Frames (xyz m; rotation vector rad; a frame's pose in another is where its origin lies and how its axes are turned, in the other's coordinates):
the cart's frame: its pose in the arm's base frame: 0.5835 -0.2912 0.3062 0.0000 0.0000 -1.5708
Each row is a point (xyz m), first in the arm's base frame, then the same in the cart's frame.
Working: the arm's base frame: its pose in the cart's frame: -0.2912 -0.5835 -0.3062 0.0000 0.0000 1.5708

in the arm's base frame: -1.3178 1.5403 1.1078
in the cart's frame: -1.8315 -1.9013 0.8016
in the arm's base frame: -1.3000 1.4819 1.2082
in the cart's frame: -1.7731 -1.8835 0.9020
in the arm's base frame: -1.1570 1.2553 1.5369
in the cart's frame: -1.5465 -1.7405 1.2307
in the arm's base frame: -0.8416 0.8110 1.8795
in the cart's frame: -1.1022 -1.4251 1.5733
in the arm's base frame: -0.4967 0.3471 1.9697
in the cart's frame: -0.6383 -1.0802 1.6635
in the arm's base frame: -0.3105 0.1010 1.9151
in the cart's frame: -0.3922 -0.8940 1.6089
